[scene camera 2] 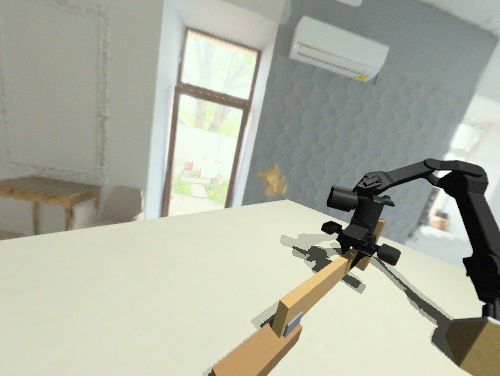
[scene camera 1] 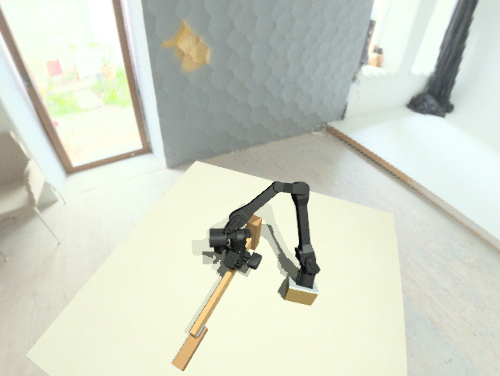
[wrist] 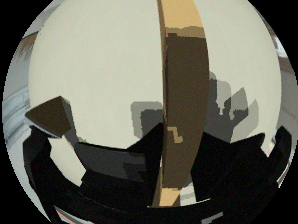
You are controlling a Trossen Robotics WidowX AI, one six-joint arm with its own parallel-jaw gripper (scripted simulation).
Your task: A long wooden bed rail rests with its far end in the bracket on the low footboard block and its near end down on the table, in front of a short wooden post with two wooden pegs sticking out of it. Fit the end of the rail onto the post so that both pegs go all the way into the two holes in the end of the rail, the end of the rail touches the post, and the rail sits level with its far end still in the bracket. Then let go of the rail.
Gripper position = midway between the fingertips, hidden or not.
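I can see my gripper [scene camera 2: 347, 265], and the same gripper is visible to me in the wrist view [wrist: 172, 126] and in scene camera 1 [scene camera 1: 237, 264]. There is a wooden rail [scene camera 2: 304, 297] as well. I find the rail again in scene camera 1 [scene camera 1: 216, 297].
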